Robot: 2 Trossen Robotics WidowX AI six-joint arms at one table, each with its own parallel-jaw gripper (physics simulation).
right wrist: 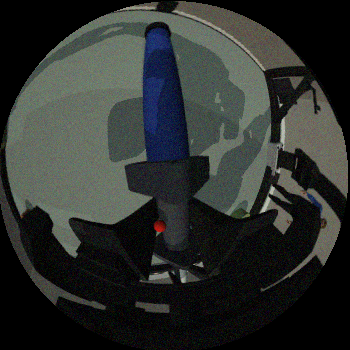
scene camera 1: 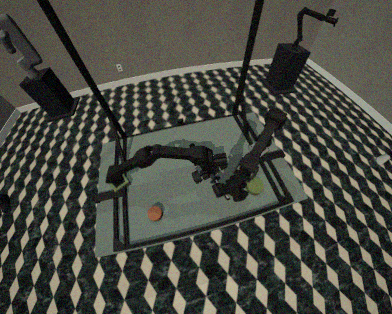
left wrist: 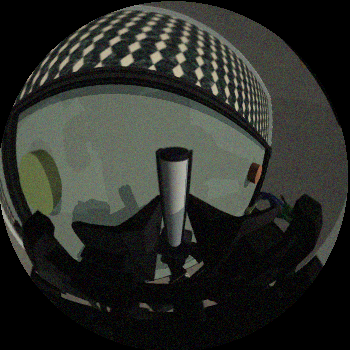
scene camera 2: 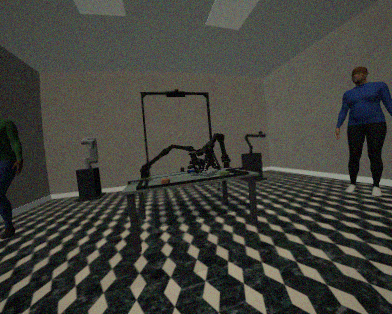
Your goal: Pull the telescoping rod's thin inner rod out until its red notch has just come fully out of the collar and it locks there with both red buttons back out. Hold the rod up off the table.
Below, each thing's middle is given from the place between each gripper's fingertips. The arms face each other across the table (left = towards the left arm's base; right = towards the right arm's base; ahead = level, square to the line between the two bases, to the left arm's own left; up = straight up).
Scene:
My left hand is 16 cm past the telescoping rod (right wrist: 169, 174), 4 cm to the left of it and 2 cm above it.
Now: the telescoping rod 4 cm behind my right hand, 2 cm to the right of it and 1 cm above it.

